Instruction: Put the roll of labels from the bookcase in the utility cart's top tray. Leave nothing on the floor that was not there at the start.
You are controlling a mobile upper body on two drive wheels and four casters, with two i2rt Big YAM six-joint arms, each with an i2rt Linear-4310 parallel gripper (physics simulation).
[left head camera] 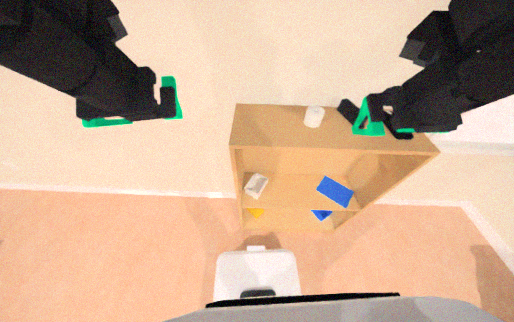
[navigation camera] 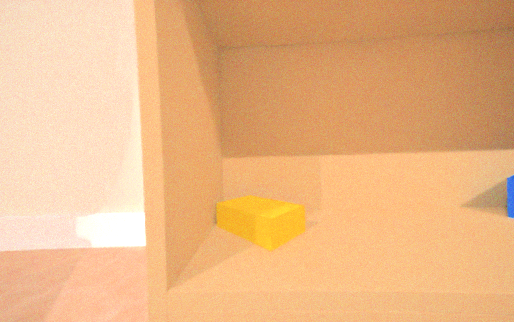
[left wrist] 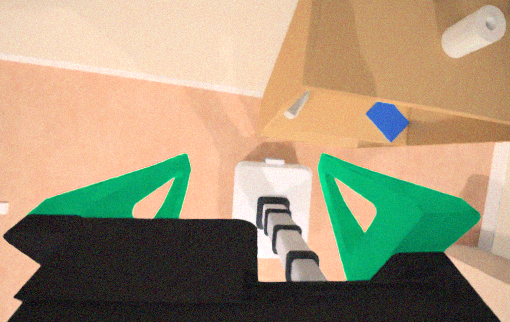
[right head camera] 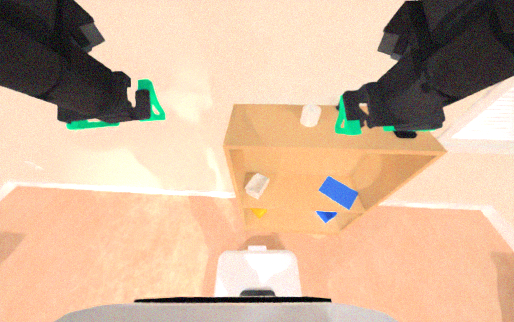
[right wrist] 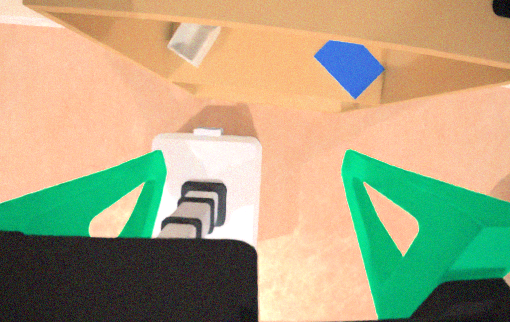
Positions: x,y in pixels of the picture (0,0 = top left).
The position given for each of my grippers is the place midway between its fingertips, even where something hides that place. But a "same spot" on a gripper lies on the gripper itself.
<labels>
my left gripper: left head camera 156,117; left wrist; right head camera; not seen in the navigation camera view (out of frame); not seen in the right wrist view (out of frame)
my right gripper: left head camera; right head camera; right wrist 253,160; not seen in the navigation camera view (out of frame); not seen in the left wrist view (out of frame)
same spot on my right gripper: [left head camera: 372,105] = [right head camera: 347,103]
same spot on my left gripper: [right head camera: 145,96] = [left wrist: 425,278]
</labels>
